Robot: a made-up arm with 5 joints.
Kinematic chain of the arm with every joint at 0, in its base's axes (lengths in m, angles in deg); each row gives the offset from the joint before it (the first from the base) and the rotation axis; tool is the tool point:
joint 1: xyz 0 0 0.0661 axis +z
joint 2: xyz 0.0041 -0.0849 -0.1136 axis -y
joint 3: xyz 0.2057 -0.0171 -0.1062 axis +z
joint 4: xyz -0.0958 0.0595 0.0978 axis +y
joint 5: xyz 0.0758 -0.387 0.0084 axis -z
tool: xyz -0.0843 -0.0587 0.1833
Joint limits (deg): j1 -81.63..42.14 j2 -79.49..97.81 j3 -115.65..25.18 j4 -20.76..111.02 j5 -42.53..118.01
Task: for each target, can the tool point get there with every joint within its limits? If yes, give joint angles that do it. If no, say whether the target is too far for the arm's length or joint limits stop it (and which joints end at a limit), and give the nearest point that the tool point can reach.
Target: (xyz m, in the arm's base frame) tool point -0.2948 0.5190 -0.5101
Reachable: no: joint limits stop it (at a limit: joint 1, joint 4, joint 5) | nearest point -0.1983 0.2004 -0.2384 | short by 0.430 m
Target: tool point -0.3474 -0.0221 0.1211
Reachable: yes | joints -69.77 64.92 -19.43 22.87 83.27
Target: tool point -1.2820 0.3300 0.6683
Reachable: no: too far | nearest point -0.5335 0.1373 0.2817 | short by 0.864 m
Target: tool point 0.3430 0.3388 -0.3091
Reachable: no: joint limits stop it (at a limit: joint 1, joint 2, joint 3, joint 4) | nearest point 0.1719 0.1889 -0.1905 | short by 0.257 m
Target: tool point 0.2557 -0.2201 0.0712
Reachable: yes | joints 25.79 -59.29 -44.31 28.45 40.80
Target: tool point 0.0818 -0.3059 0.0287
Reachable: yes | joints -14.30 -55.30 -42.08 21.72 82.44
